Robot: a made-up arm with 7 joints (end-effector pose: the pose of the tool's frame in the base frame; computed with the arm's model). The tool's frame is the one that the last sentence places. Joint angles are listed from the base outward.
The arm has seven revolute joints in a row. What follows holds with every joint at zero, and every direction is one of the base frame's.
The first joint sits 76 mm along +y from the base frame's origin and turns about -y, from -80 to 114.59 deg.
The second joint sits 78 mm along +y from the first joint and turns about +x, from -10 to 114.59 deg.
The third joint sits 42 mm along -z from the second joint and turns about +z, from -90 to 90 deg.
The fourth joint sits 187 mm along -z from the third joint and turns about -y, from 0 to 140 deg.
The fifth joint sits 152 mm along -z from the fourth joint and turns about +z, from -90 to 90 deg.
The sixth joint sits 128 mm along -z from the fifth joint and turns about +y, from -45 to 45 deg.
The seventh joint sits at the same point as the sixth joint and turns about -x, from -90 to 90 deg.
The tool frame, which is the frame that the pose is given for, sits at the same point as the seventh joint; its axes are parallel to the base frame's.
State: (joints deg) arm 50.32 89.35 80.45 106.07 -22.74 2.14 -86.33
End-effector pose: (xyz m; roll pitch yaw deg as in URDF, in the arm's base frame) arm -0.1744 0.3085 0.2027 -50.55 -5.32 -64.55
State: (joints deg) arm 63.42 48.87 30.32 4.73 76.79 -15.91 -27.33
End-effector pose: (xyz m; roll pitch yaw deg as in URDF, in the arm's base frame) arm 0.2999 0.5443 -0.1278 -51.64 -6.92 157.66
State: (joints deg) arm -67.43 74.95 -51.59 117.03 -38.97 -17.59 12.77
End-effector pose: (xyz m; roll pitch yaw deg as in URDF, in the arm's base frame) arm -0.1392 0.2015 -0.2257 -22.24 -60.63 -102.74
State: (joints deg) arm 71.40 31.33 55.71 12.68 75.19 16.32 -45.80
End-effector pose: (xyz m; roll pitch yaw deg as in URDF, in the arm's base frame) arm 0.3926 0.4585 -0.0956 -45.67 29.86 116.89
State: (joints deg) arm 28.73 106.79 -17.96 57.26 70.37 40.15 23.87
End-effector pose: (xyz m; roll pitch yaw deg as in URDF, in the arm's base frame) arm 0.1771 0.5392 0.1431 28.69 -58.26 -1.10
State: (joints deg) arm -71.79 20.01 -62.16 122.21 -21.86 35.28 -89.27
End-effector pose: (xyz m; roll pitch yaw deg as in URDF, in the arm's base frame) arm -0.1047 -0.0156 -0.1509 51.97 -28.24 -36.87
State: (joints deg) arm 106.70 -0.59 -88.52 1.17 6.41 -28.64 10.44
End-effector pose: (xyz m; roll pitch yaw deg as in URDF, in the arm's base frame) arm 0.4874 0.1430 0.1464 97.71 1.73 -121.28
